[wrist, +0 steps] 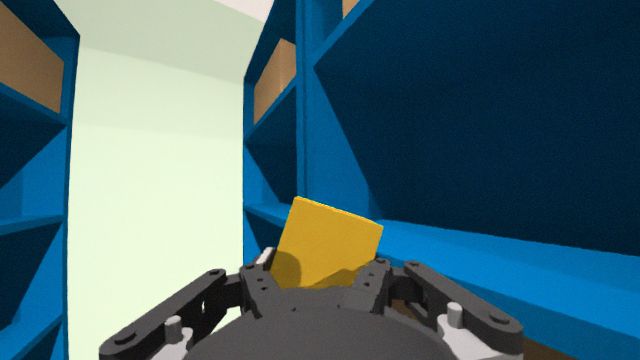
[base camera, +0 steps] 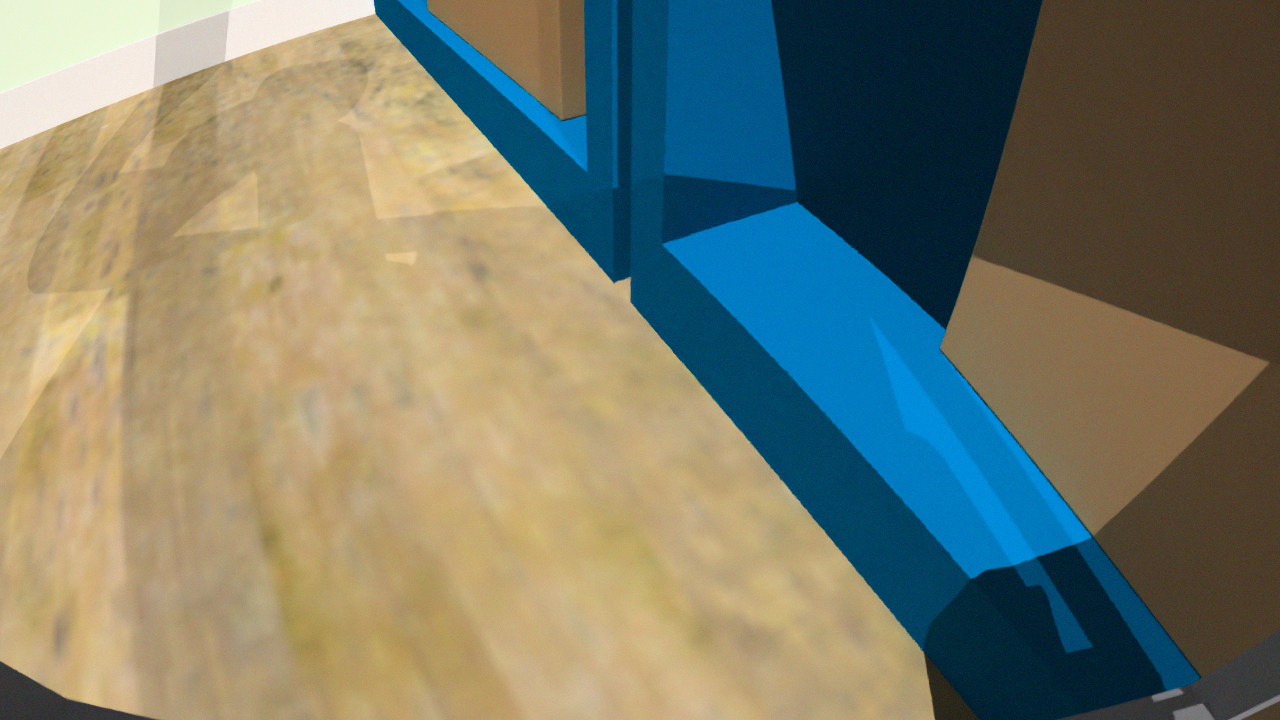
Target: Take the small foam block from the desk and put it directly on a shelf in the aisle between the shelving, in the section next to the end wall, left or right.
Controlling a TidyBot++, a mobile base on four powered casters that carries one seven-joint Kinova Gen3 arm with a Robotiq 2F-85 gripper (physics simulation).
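Places are measured from the arm's base along level axes (x right, y ahead, z up), in metres.
Where they show: gripper, fingertip midpoint: (wrist: 315, 256).
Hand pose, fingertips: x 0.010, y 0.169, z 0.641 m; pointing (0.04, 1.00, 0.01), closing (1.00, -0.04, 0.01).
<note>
After its pixels a point has its place.
My gripper (wrist: 315, 256) @(x 0.010, y 0.169, z 0.641 m) is shut on the yellow foam block (wrist: 330, 240) @(x 0.017, y 0.126, z 0.667 m), which is tilted between the fingers in the wrist view. The fingertips are partly hidden behind the gripper's own body. In the wrist view the right shelving's end section (wrist: 245, 175) @(x -0.420, y 1.302, z 0.796 m) stands beyond the block, next to the pale end wall (wrist: 155, 200) @(x -0.874, y 1.111, z 0.643 m). A nearer section's shelf board (wrist: 500, 260) @(x 0.270, y 0.242, z 0.594 m) runs along the right, close to the gripper. The left shelving (wrist: 67, 175) @(x -1.155, y 0.921, z 0.779 m) stands across the aisle. The gripper and block do not show in the base camera view.
Blue bottom shelving (base camera: 778, 447) @(x 0.085, y 0.359, z -0.375 m) runs diagonally on the right in the base camera view, close to the base. A large brown box (base camera: 1109, 402) @(x 0.221, y 0.279, z -0.253 m) stands in the near section and another box (base camera: 510, 44) @(x -0.107, y 0.749, z -0.280 m) in the end section. Wooden floor (base camera: 402, 402) @(x -0.147, y 0.412, z -0.396 m) lies to the left, up to the end wall (base camera: 80, 44) @(x -0.918, y 1.086, z -0.279 m).
</note>
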